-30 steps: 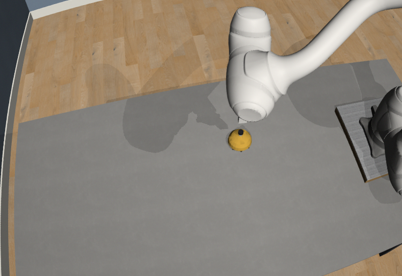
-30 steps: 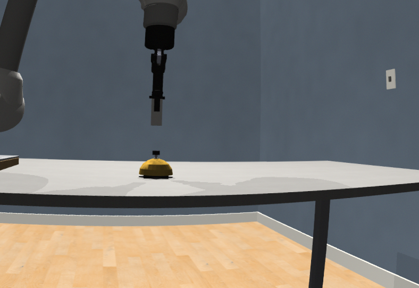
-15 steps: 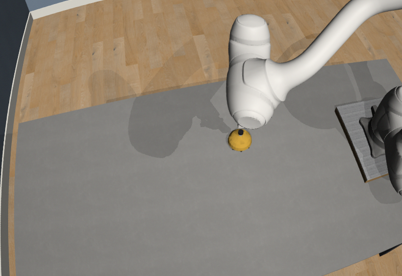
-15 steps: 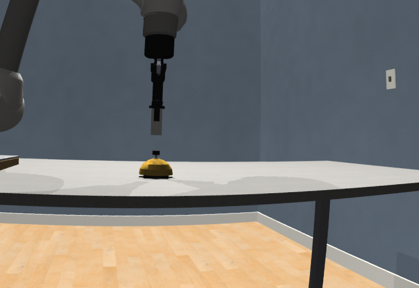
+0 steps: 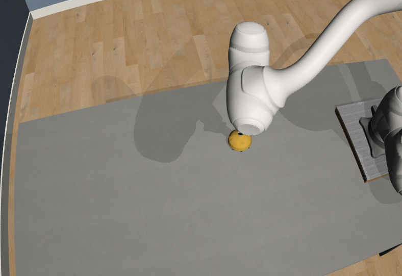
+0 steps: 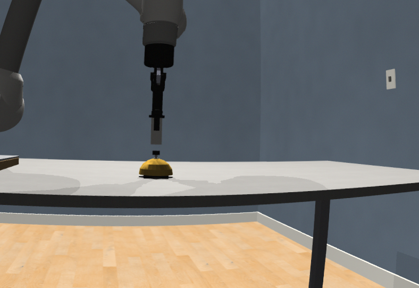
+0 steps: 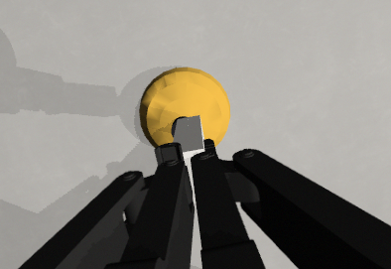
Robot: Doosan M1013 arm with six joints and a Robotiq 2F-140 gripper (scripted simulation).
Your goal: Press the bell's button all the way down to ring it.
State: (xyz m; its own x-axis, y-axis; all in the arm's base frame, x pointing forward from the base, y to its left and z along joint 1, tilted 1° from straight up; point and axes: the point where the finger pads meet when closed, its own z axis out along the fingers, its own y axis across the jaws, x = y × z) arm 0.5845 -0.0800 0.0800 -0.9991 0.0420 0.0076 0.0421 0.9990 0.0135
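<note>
Right now my hand is 6 cm above the bell button and 1 cm to the left of it. From my hand the other things lie so: yellow dome bell 7 cm below, 1 cm to the right.
</note>
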